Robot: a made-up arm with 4 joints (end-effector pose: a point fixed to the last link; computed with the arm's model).
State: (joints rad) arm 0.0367 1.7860 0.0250 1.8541
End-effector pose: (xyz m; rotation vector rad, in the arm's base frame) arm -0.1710 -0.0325 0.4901 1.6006 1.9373 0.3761
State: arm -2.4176 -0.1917 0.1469 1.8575
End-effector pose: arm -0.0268 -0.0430 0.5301 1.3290 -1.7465 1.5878
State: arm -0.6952 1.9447 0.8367 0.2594
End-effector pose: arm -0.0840 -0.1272 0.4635 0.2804 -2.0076 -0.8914
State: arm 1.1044 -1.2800 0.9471 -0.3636
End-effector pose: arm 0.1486 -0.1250 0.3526 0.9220 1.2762 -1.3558
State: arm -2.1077 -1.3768 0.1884 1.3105
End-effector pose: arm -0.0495 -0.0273 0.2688 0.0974 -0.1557 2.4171
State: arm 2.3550 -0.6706 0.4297 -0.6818
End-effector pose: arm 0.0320 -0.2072 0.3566 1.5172 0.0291 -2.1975
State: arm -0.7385 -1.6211 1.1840 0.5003
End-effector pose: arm 0.0025 -0.0237 0.3332 -0.9112 0.8396 0.5467
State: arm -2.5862 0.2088 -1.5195 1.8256
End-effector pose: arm -0.1458 0.0508 0.6202 -2.1836 0.2455 -1.1431
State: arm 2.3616 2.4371 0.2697 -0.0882
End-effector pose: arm 0.1743 -0.1028 0.4385 2.5723 0.0650 1.1074
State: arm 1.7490 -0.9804 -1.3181 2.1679
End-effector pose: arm -0.0599 -0.4412 0.2353 -0.7052 -1.9353 -1.0965
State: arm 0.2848 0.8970 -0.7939 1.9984
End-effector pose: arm -0.0197 -0.1792 0.6866 -1.3478 -2.5149 0.7126
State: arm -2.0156 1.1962 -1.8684 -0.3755
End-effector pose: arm 0.0232 -0.0512 0.7307 0.9011 1.4268 -2.3299
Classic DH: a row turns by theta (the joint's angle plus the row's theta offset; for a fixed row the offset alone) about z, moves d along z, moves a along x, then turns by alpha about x. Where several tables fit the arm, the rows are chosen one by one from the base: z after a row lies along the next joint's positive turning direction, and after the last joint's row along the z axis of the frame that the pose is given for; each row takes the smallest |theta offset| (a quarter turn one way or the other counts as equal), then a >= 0, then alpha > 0; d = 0 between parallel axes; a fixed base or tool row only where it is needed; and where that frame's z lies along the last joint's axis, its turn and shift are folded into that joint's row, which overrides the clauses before.
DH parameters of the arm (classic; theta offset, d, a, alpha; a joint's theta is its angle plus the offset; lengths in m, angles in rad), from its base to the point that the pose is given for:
base (fixed): -1.3672 0 0.1543 3.1416
joint 1: -0.9253 -0.3799 -0.0354 -1.3087
joint 2: 0 -0.13 0.211 1.3087
joint 3: 0.0028 -0.0649 -0.1061 -1.595
joint 4: 0.1511 0.1327 0.0501 -1.6018
tool (fixed): 0.5213 -0.0697 0 0

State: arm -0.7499 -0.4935 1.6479 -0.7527
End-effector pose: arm -0.0296 0.0909 0.3635 0.1156 0.7926 -0.7965
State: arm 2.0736 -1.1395 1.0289 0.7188
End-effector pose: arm 0.0390 -0.2748 0.3599 0.1546 0.9779 -2.1681
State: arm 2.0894 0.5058 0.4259 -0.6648
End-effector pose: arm 0.0339 -0.1897 0.4268 0.0525 -0.2445 -2.5139
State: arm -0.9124 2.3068 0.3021 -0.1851
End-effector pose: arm -0.0871 -0.2088 0.4500 0.2604 -2.0930 -0.2354
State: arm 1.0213 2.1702 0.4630 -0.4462
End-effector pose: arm 0.0471 -0.0604 0.4489 -1.3238 -1.5927 -1.3748
